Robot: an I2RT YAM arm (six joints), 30 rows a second.
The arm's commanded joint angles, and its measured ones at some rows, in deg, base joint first. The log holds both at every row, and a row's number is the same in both.
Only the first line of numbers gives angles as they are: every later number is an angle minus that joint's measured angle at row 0.
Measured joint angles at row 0: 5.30, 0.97, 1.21, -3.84, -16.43, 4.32
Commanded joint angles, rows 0 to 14: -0.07, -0.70, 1.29, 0.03, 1.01, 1.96; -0.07, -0.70, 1.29, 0.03, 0.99, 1.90; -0.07, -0.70, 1.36, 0.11, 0.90, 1.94; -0.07, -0.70, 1.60, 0.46, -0.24, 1.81; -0.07, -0.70, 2.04, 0.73, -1.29, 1.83; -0.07, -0.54, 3.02, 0.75, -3.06, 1.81; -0.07, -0.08, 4.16, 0.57, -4.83, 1.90; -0.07, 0.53, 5.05, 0.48, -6.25, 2.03; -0.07, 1.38, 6.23, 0.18, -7.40, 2.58; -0.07, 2.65, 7.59, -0.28, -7.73, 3.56; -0.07, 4.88, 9.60, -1.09, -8.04, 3.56; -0.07, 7.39, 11.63, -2.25, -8.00, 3.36; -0.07, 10.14, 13.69, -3.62, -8.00, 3.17; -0.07, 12.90, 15.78, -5.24, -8.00, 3.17; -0.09, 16.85, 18.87, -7.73, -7.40, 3.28
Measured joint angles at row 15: 0.00, 9.23, 12.40, -4.45, -6.20, 2.18
